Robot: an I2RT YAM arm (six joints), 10 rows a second.
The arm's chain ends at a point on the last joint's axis. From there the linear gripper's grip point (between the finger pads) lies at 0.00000 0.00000 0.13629 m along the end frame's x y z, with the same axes.
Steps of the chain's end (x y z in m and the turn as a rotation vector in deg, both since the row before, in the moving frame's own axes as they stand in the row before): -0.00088, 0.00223, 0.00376, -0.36, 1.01, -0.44; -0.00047, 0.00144, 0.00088, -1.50, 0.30, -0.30; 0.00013, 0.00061, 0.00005, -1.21, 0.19, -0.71; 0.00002, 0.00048, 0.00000, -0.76, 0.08, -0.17; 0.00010, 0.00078, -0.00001, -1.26, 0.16, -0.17
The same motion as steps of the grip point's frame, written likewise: 0.00153, 0.00308, 0.00374, -0.36, 1.01, -0.44; 0.00025, 0.00501, 0.00083, -1.50, 0.30, -0.30; 0.00060, 0.00349, 0.00002, -1.21, 0.19, -0.71; 0.00021, 0.00229, -0.00001, -0.76, 0.08, -0.17; 0.00049, 0.00378, -0.00004, -1.26, 0.16, -0.17
